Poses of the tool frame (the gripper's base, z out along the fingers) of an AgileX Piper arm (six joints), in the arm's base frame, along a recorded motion.
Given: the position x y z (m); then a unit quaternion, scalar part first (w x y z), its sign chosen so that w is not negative.
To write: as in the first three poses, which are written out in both.
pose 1, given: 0.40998 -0.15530 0.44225 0.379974 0.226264 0.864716 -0.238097
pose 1, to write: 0.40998 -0.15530 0.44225 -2.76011 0.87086 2.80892
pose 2, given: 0.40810 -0.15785 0.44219 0.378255 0.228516 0.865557 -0.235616
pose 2, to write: 0.40810 -0.15785 0.44219 -2.76987 0.86715 2.79901
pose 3, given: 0.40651 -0.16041 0.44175 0.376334 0.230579 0.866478 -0.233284
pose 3, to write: 0.40651 -0.16041 0.44175 -2.77885 0.86293 2.78989
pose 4, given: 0.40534 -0.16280 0.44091 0.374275 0.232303 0.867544 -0.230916
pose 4, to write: 0.40534 -0.16280 0.44091 -2.78737 0.85823 2.78175
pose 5, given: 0.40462 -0.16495 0.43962 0.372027 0.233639 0.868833 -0.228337
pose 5, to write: 0.40462 -0.16495 0.43962 -2.79586 0.85285 2.77452
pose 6, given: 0.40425 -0.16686 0.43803 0.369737 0.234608 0.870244 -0.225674
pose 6, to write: 0.40425 -0.16686 0.43803 -2.80400 0.84717 2.76831
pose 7, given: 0.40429 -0.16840 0.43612 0.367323 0.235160 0.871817 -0.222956
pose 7, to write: 0.40429 -0.16840 0.43612 -2.81166 0.84104 2.76329
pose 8, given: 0.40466 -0.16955 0.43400 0.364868 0.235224 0.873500 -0.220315
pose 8, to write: 0.40466 -0.16955 0.43400 -2.81840 0.83466 2.75980
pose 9, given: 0.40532 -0.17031 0.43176 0.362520 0.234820 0.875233 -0.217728
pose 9, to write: 0.40532 -0.17031 0.43176 -2.82439 0.82837 2.75775
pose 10, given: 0.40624 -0.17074 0.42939 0.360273 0.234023 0.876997 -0.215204
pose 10, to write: 0.40624 -0.17074 0.42939 -2.82972 0.82220 2.75691
